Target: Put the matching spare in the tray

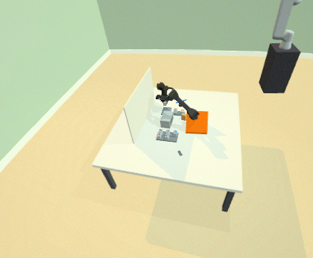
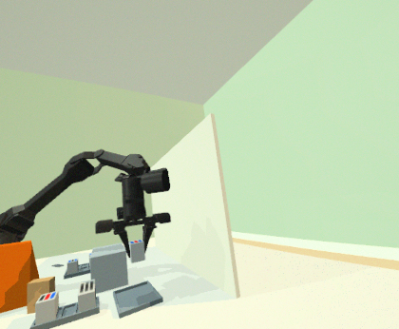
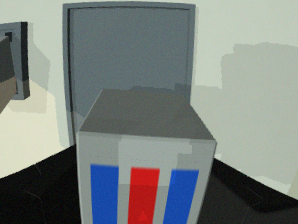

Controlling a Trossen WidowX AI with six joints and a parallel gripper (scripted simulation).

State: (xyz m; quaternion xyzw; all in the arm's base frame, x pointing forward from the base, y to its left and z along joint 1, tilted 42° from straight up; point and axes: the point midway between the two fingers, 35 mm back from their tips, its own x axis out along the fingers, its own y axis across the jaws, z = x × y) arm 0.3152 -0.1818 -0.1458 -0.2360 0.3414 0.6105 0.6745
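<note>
Right now the grey tray is 100 mm below my gripper tip, 10 mm to the left of it and 10 mm behind it. Also, from my gripper tip: small tan block 210 mm behind, 140 mm to the left, 70 mm below; then upright panel 210 mm ahead, 160 mm to the left, 120 mm above; then mounted unit 200 mm to the left, 50 mm below, 30 mm behind.
</note>
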